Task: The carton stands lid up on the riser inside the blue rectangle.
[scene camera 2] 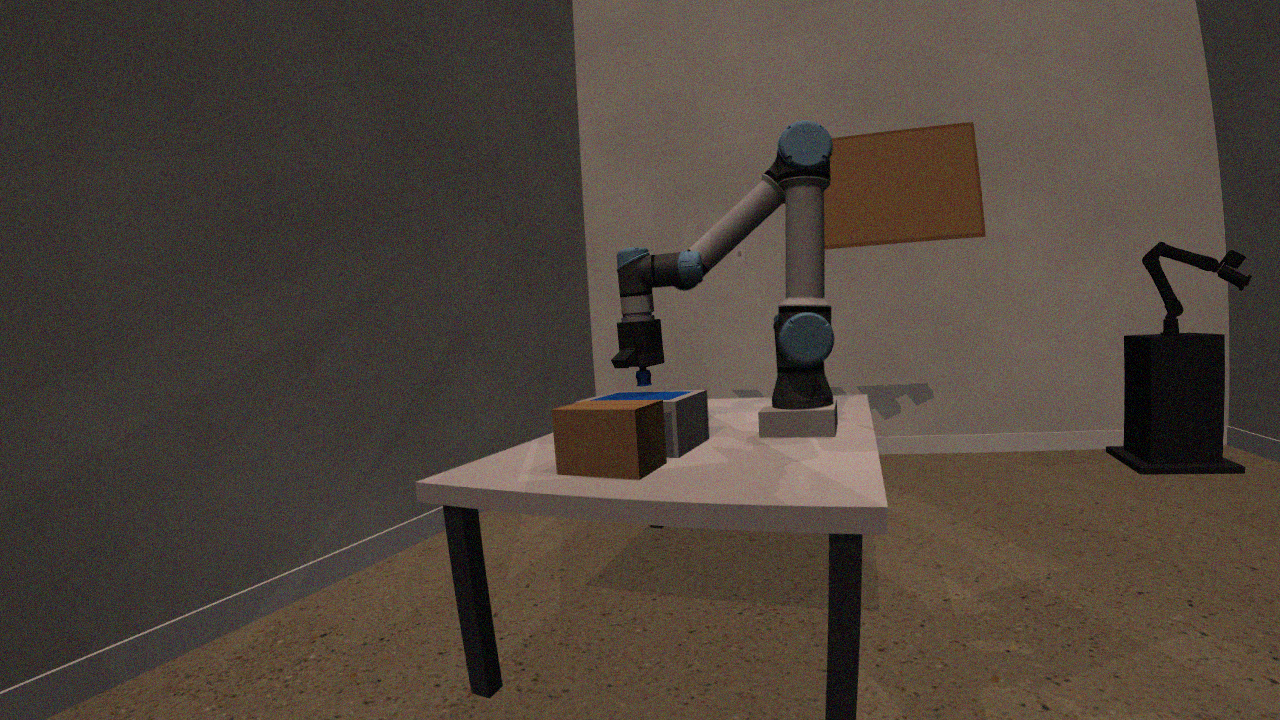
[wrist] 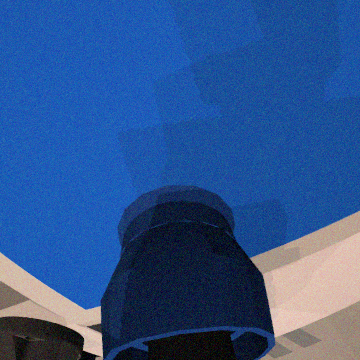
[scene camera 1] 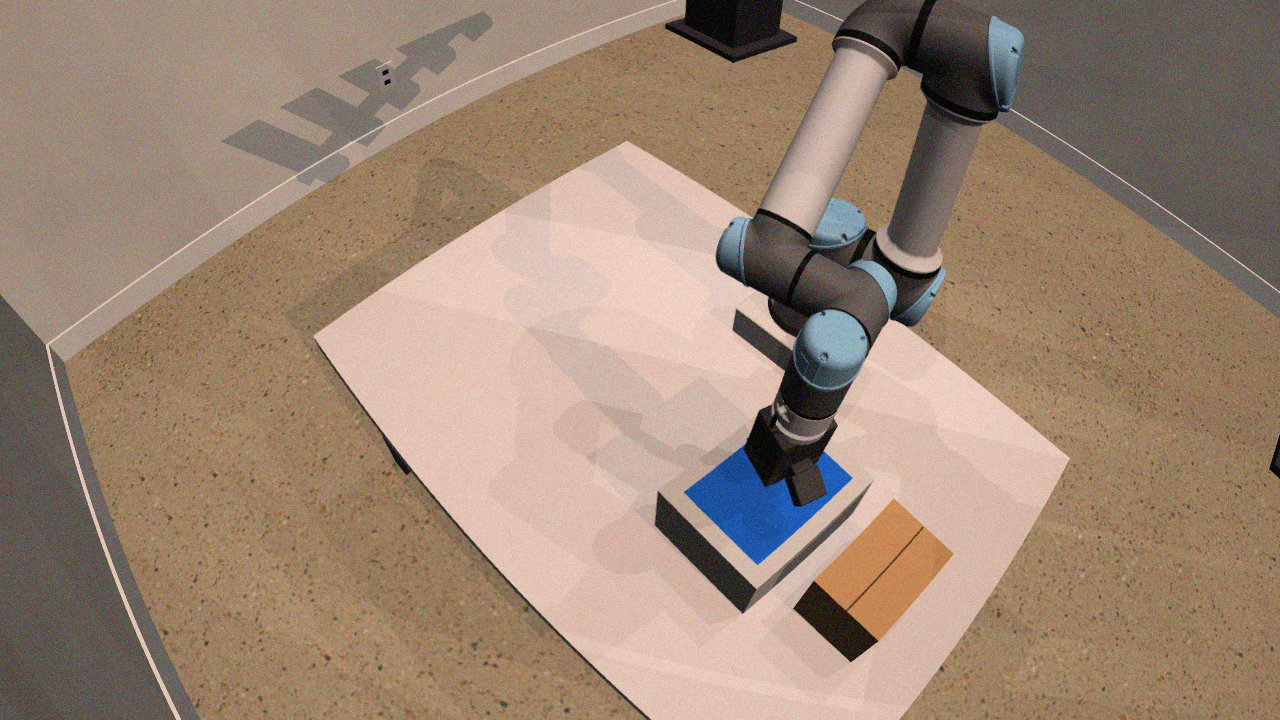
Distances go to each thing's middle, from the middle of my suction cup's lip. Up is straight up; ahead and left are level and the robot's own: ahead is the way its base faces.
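Scene:
Brown carton (scene camera 1: 853, 603): 22 cm to the left of my suction cup, 9 cm below it and 2 cm behind it.

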